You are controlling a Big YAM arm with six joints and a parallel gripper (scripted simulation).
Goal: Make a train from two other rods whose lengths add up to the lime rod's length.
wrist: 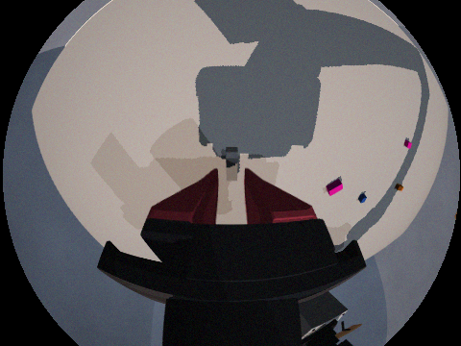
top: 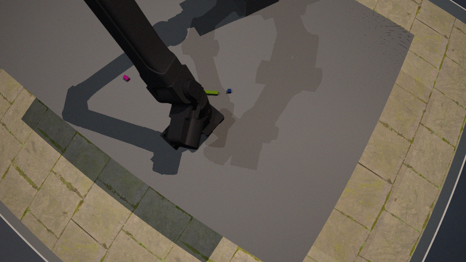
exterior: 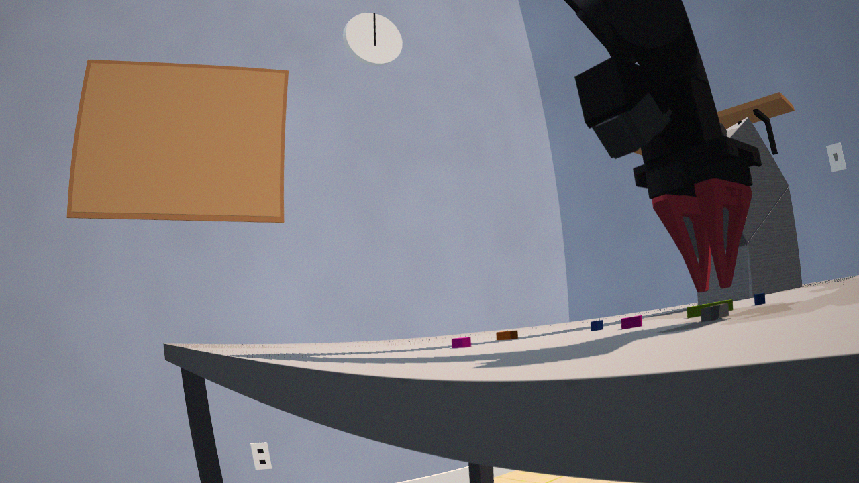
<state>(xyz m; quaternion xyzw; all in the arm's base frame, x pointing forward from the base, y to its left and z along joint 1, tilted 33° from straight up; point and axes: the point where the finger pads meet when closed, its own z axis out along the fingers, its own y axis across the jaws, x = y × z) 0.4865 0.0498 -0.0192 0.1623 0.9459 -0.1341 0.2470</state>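
Right now my hand is 30 mm above the grey rod. Round my hand: lime rod (100 mm behind, 30 mm below, 20 mm to the right); then orange rod (310 mm to the right, 190 mm behind, 30 mm below).
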